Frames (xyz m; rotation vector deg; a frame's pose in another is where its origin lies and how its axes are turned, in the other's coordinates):
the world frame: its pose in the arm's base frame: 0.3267 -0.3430 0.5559 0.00 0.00 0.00
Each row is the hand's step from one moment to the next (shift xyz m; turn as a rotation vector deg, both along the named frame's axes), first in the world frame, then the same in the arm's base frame.
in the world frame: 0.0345 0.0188 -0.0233 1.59 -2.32 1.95
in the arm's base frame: 0.0345 0.0188 -0.0233 1.59 -2.32 1.95
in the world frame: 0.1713 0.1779 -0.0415 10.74 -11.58 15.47
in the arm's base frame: 0.1713 0.1779 -0.0415 10.74 -11.58 15.47
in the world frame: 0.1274 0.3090 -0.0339 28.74 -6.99 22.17
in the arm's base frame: 0.1274 0.3090 -0.0339 28.74 -6.99 22.17
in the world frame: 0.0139 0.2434 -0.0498 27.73 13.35 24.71
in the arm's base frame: 0.0139 0.2434 -0.0498 27.73 13.35 24.71
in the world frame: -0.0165 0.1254 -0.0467 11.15 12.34 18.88
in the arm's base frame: -0.0165 0.1254 -0.0467 11.15 12.34 18.88
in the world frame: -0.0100 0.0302 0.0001 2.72 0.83 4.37
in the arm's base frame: -0.0100 0.0302 0.0001 2.72 0.83 4.37
